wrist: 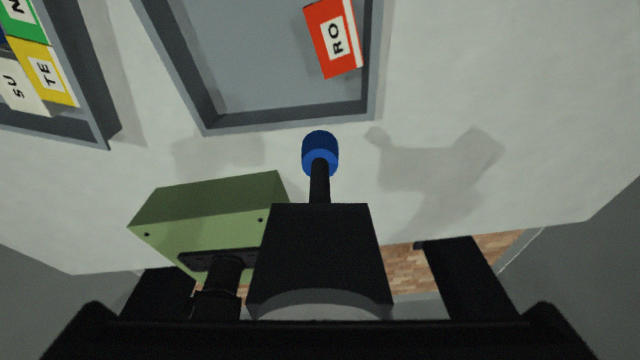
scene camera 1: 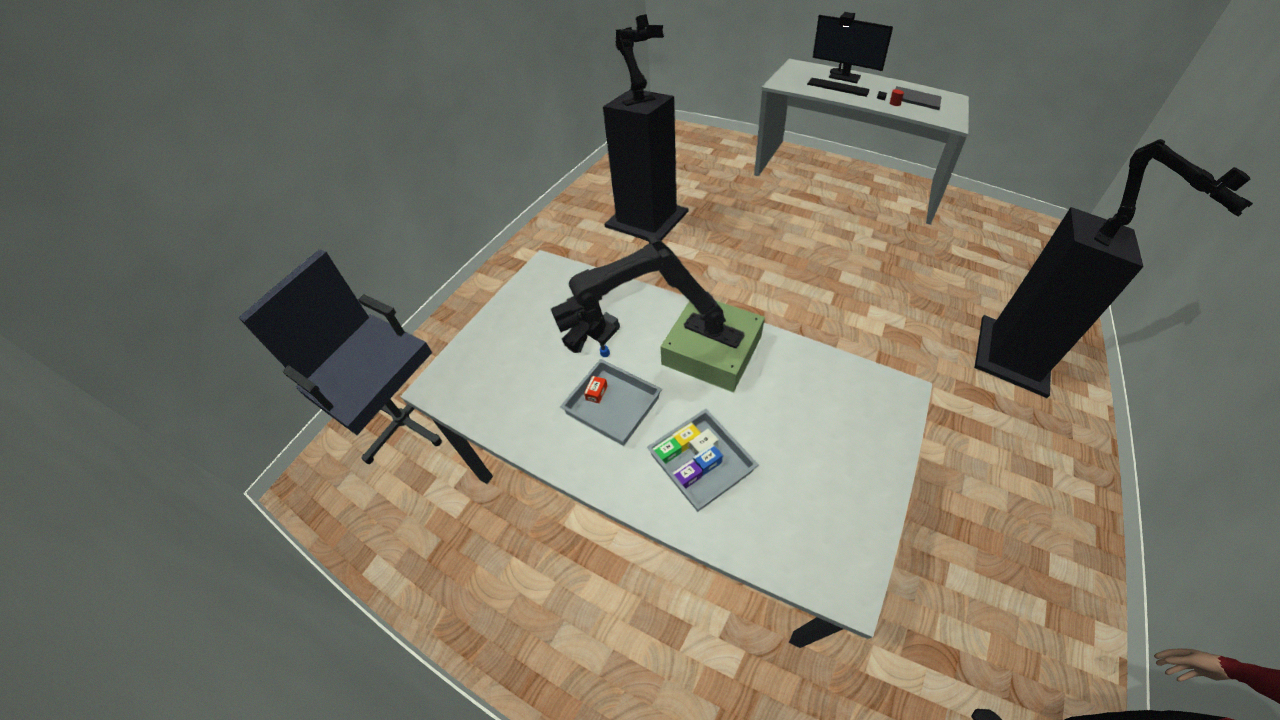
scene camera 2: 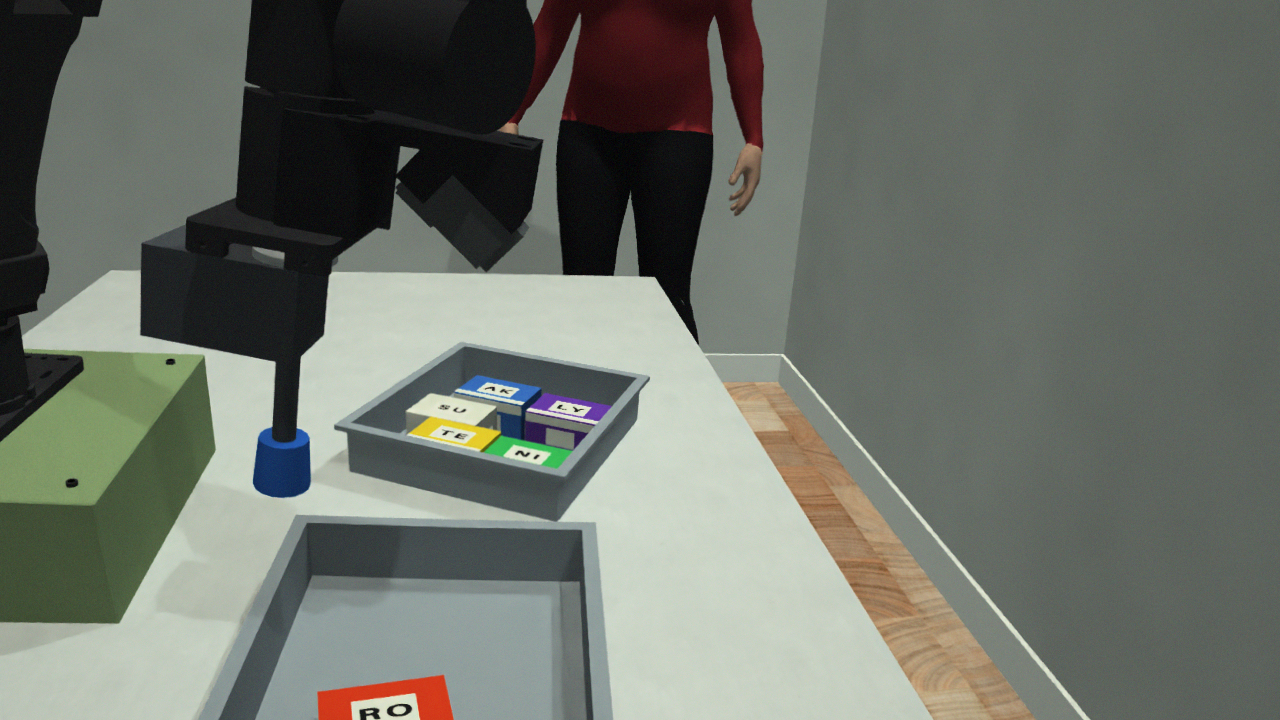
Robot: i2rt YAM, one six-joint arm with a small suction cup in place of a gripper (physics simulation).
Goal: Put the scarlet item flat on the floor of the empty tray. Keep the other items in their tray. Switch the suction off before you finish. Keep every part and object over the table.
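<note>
The scarlet box, label "RO" up, lies flat on the floor of the near tray, turned slightly, close to one side wall. It is cut off in scene camera 2 and the wrist view. My suction cup is off and bare, in the air outside this tray beside its rim, apart from the box. The other tray holds green, yellow, white, blue and purple boxes.
The green base block under the arm stands on the white table, beside the trays. A chair stands off the table's left end. A person stands beyond the table.
</note>
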